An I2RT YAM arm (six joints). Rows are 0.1 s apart.
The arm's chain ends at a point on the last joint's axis. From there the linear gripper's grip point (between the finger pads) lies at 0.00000 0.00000 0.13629 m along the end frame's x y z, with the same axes.
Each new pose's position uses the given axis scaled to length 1; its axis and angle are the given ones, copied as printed.
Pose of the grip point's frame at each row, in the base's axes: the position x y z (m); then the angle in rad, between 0 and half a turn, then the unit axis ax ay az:
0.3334 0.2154 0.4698 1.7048 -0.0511 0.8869 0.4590
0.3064 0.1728 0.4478 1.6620 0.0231 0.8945 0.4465
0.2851 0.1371 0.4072 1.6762 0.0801 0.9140 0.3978
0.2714 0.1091 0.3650 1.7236 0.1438 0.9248 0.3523
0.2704 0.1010 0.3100 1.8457 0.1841 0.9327 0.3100
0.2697 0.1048 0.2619 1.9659 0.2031 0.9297 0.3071
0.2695 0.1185 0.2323 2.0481 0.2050 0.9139 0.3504
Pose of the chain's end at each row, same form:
0.2172 0.1456 0.4555 1.7048 -0.0511 0.8869 0.4590
0.1835 0.1165 0.4306 1.6620 0.0231 0.8945 0.4465
0.1564 0.0932 0.3977 1.6762 0.0801 0.9140 0.3978
0.1389 0.0773 0.3663 1.7236 0.1438 0.9248 0.3523
0.1382 0.0750 0.3303 1.8457 0.1841 0.9327 0.3100
0.1410 0.0765 0.2966 1.9659 0.2031 0.9297 0.3071
0.1446 0.0796 0.2705 2.0481 0.2050 0.9139 0.3504

